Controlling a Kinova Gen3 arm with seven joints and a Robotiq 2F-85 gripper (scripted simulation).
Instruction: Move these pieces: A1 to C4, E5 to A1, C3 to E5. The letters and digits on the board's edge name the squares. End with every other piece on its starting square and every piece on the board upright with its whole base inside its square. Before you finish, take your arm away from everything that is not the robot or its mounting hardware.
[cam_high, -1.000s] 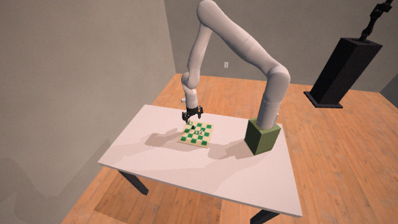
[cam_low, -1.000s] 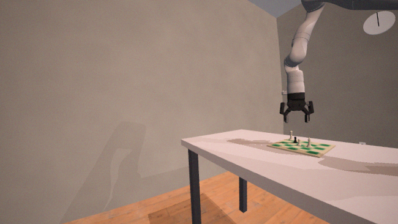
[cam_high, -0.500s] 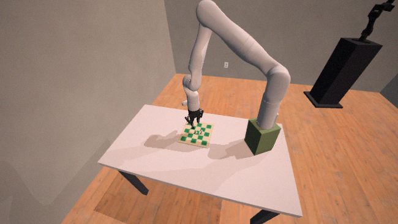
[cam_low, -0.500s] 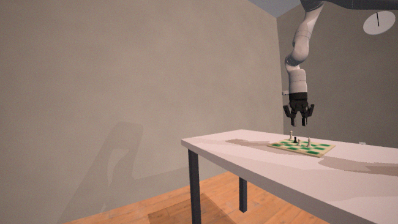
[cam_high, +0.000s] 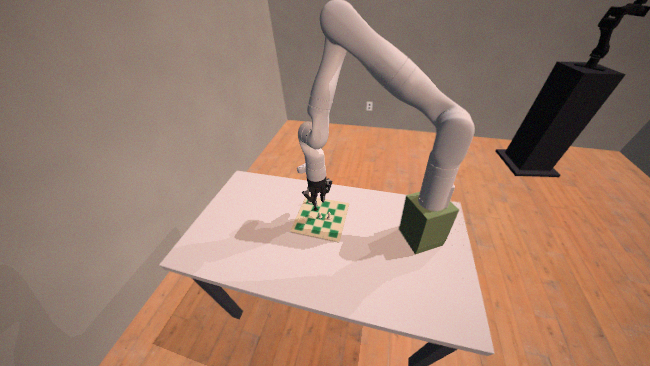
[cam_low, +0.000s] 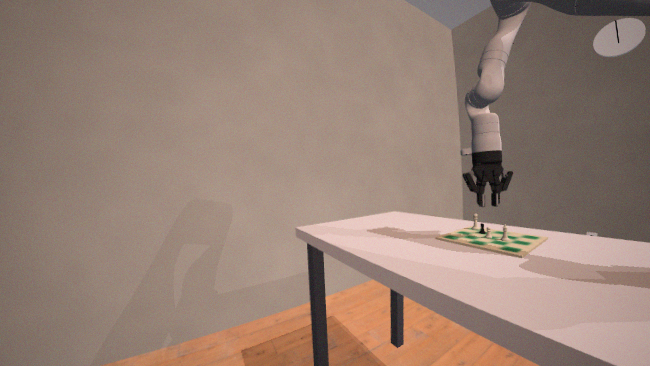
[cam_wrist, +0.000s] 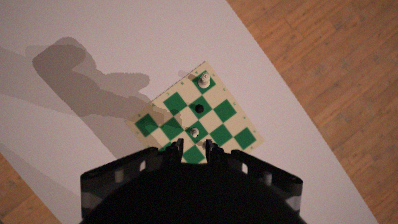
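Now: the chessboard 110 mm below my hand. The rest, counted from my hand: black pawn: 100 mm below, 40 mm to the right, 30 mm ahead; tall white piece: 90 mm to the right, 80 mm below, 60 mm ahead.
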